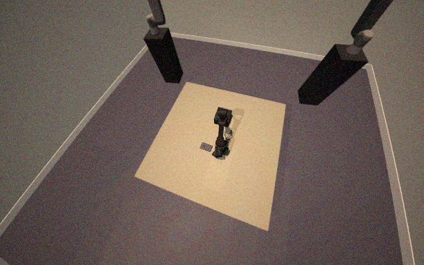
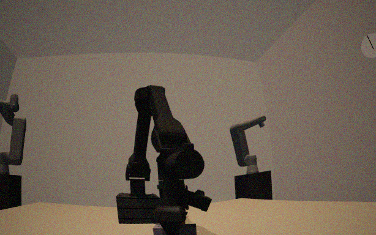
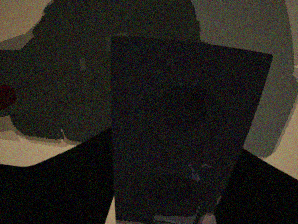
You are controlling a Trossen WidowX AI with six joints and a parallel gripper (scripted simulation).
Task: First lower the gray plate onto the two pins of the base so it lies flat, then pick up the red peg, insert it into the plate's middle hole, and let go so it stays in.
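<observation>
Right now my gripper tip is 14 cm to the left of the base and 2 cm past it. The rest, counted from my gripper tip: gray plate: 3 cm above; then red peg: 9 cm behind, 5 cm to the left, 3 cm above.
</observation>
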